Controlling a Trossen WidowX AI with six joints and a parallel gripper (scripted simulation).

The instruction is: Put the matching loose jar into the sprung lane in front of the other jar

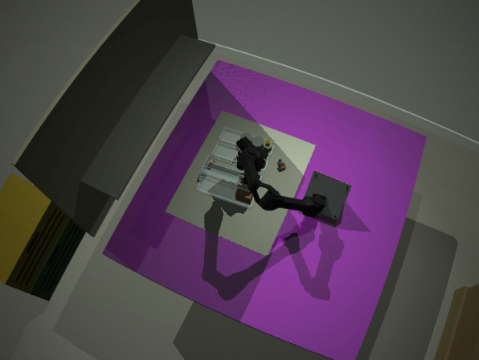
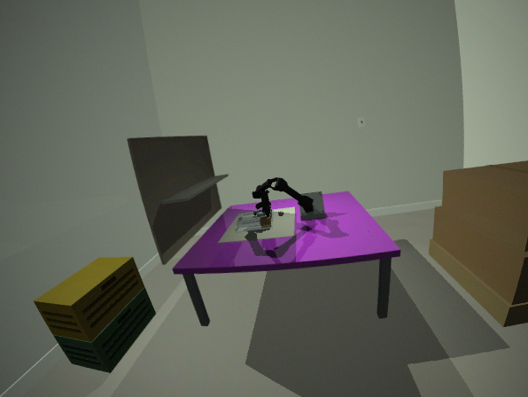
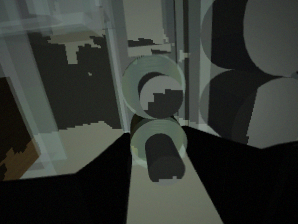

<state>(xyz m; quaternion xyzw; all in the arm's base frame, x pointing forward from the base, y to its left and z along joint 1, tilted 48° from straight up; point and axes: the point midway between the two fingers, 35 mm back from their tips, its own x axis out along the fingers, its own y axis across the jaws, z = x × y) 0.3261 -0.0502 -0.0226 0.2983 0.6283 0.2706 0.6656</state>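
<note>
Right now my gripper tip is 20 mm short of the brown box and 130 mm to the right of it.
</note>
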